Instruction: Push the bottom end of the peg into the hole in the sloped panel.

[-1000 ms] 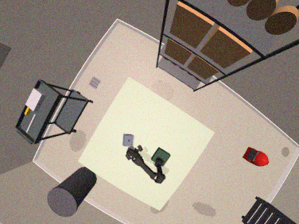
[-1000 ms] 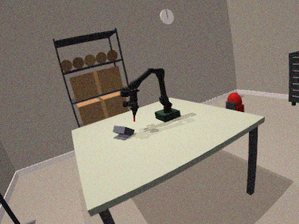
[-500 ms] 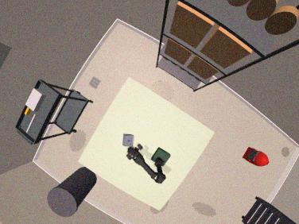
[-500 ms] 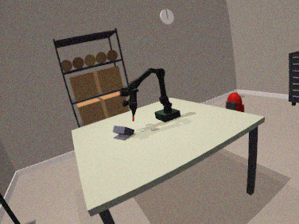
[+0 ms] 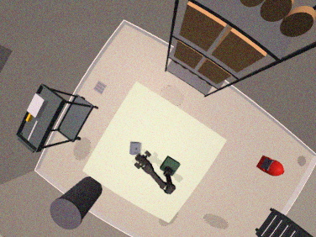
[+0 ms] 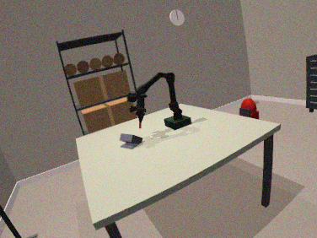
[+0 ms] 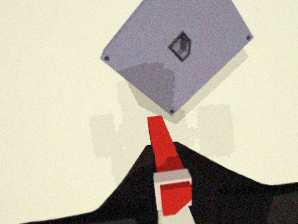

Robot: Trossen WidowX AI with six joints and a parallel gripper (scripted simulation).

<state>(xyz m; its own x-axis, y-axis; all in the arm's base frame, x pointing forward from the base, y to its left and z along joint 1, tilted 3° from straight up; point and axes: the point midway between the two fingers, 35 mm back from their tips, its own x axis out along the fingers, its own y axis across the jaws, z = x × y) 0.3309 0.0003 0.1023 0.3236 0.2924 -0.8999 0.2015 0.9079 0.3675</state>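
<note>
Now: gripper tip 100 mm short of the grey sloped panel, 20 mm to the left of it and 100 mm above it. Also, from my gripper tip: red peg: 20 mm above.
</note>
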